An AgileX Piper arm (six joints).
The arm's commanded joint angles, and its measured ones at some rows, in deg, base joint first. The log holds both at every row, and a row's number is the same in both.
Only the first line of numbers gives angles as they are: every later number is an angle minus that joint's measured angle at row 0.
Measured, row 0: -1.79 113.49 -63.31 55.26 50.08 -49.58
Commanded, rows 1 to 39: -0.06 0.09 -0.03 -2.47 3.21 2.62; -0.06 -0.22 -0.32 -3.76 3.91 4.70; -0.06 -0.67 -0.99 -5.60 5.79 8.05; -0.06 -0.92 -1.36 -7.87 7.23 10.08; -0.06 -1.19 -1.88 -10.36 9.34 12.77; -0.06 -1.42 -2.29 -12.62 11.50 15.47; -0.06 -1.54 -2.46 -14.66 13.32 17.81; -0.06 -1.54 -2.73 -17.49 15.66 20.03; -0.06 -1.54 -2.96 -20.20 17.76 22.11; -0.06 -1.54 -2.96 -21.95 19.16 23.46; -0.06 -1.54 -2.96 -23.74 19.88 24.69; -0.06 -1.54 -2.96 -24.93 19.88 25.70; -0.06 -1.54 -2.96 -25.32 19.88 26.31; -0.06 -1.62 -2.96 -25.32 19.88 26.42; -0.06 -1.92 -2.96 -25.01 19.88 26.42; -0.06 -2.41 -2.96 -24.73 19.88 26.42; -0.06 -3.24 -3.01 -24.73 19.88 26.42; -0.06 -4.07 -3.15 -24.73 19.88 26.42; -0.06 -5.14 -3.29 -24.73 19.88 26.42; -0.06 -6.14 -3.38 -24.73 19.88 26.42; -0.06 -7.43 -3.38 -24.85 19.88 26.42; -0.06 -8.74 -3.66 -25.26 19.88 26.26; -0.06 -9.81 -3.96 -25.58 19.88 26.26; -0.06 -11.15 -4.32 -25.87 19.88 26.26; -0.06 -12.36 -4.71 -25.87 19.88 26.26; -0.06 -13.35 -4.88 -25.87 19.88 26.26; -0.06 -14.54 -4.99 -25.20 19.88 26.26; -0.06 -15.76 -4.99 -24.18 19.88 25.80; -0.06 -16.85 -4.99 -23.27 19.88 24.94; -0.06 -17.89 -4.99 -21.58 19.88 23.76; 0.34 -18.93 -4.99 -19.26 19.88 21.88; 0.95 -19.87 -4.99 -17.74 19.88 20.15; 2.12 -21.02 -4.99 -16.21 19.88 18.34; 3.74 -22.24 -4.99 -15.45 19.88 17.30; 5.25 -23.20 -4.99 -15.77 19.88 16.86; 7.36 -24.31 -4.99 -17.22 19.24 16.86; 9.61 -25.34 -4.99 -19.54 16.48 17.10; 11.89 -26.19 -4.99 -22.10 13.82 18.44; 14.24 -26.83 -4.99 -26.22 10.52 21.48
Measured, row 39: 7.43 -23.74 -4.67 -18.11 18.14 18.63
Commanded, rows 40 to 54: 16.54 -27.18 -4.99 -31.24 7.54 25.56; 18.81 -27.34 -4.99 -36.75 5.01 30.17; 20.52 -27.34 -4.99 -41.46 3.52 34.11; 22.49 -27.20 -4.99 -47.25 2.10 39.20; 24.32 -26.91 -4.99 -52.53 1.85 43.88; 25.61 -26.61 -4.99 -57.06 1.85 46.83; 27.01 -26.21 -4.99 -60.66 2.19 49.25; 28.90 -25.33 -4.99 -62.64 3.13 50.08; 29.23 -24.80 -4.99 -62.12 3.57 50.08; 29.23 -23.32 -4.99 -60.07 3.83 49.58; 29.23 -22.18 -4.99 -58.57 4.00 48.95; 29.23 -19.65 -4.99 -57.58 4.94 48.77; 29.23 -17.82 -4.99 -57.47 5.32 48.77; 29.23 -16.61 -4.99 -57.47 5.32 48.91; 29.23 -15.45 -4.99 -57.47 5.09 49.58
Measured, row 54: 29.12 -19.77 -4.67 -58.12 4.58 48.79
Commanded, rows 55 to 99: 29.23 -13.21 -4.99 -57.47 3.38 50.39; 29.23 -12.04 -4.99 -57.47 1.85 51.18; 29.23 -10.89 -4.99 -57.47 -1.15 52.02; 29.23 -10.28 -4.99 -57.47 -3.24 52.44; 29.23 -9.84 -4.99 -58.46 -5.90 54.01; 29.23 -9.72 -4.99 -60.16 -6.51 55.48; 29.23 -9.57 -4.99 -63.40 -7.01 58.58; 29.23 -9.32 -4.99 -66.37 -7.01 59.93; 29.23 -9.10 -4.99 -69.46 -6.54 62.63; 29.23 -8.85 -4.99 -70.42 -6.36 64.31; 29.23 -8.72 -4.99 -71.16 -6.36 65.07; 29.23 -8.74 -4.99 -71.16 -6.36 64.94; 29.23 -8.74 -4.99 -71.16 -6.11 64.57; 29.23 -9.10 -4.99 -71.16 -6.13 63.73; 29.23 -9.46 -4.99 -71.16 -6.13 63.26; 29.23 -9.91 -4.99 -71.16 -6.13 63.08; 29.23 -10.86 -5.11 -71.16 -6.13 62.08; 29.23 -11.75 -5.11 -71.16 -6.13 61.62; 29.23 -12.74 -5.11 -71.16 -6.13 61.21; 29.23 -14.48 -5.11 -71.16 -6.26 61.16; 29.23 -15.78 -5.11 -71.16 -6.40 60.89; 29.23 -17.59 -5.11 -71.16 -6.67 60.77; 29.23 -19.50 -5.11 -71.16 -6.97 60.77; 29.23 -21.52 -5.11 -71.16 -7.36 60.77; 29.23 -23.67 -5.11 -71.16 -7.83 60.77; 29.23 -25.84 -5.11 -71.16 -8.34 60.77; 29.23 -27.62 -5.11 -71.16 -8.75 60.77; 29.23 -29.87 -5.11 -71.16 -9.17 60.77; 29.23 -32.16 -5.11 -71.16 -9.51 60.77; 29.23 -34.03 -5.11 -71.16 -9.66 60.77; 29.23 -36.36 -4.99 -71.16 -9.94 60.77; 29.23 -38.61 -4.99 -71.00 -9.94 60.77; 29.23 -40.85 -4.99 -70.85 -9.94 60.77; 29.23 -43.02 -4.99 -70.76 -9.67 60.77; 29.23 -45.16 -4.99 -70.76 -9.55 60.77; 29.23 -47.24 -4.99 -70.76 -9.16 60.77; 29.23 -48.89 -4.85 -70.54 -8.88 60.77; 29.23 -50.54 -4.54 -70.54 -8.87 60.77; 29.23 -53.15 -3.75 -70.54 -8.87 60.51; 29.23 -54.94 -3.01 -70.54 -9.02 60.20; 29.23 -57.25 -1.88 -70.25 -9.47 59.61; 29.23 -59.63 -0.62 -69.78 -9.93 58.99; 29.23 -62.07 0.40 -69.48 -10.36 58.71; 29.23 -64.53 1.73 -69.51 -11.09 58.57; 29.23 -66.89 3.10 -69.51 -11.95 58.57
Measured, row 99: 29.25 -58.78 -0.84 -70.11 -9.67 59.83
